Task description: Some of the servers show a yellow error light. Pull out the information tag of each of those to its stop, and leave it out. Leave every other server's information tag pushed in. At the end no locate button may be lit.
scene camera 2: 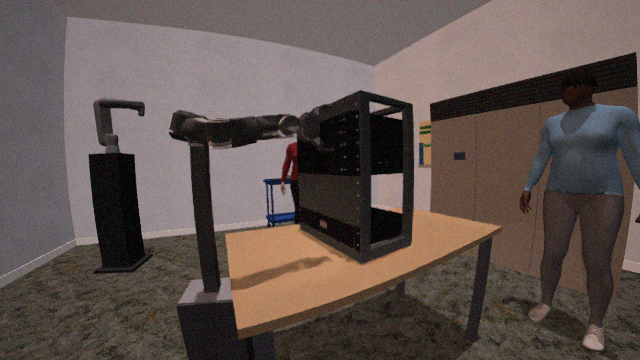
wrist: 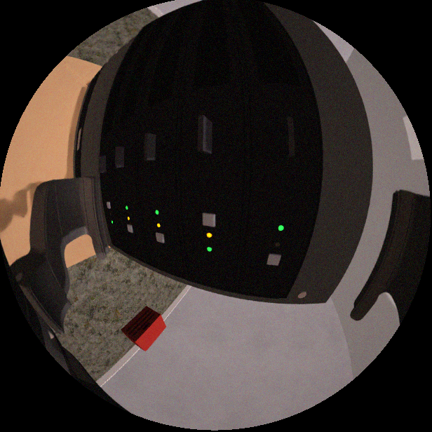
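The server rack [scene camera 2: 366, 210] [wrist: 345, 150] stands on the table. In the wrist view its servers appear as upright bands side by side. Yellow lights show on three servers: a near one [wrist: 209, 235], one left of it [wrist: 158, 225] and one farther left [wrist: 128, 218]. The rightmost server shows a green light [wrist: 281, 228] and a dark spot. Small pale squares [wrist: 209, 220] [wrist: 273, 259] sit beside the lights, and grey raised tabs [wrist: 205, 134] [wrist: 150, 146] sit higher. I cannot tell which parts are tags or locate buttons. My gripper [scene camera 2: 326, 130] [wrist: 202, 242] is open and empty before the rack's front.
The wooden table [scene camera 2: 280, 300] [wrist: 35, 125] bears the rack. A red block [wrist: 145, 328] shows low in the wrist view. A person in blue [scene camera 2: 582, 150] stands at the right, a person in red [scene camera 2: 289, 162] behind the rack near a blue cart [scene camera 2: 278, 181]. Another arm [scene camera 2: 104, 122] stands at the left.
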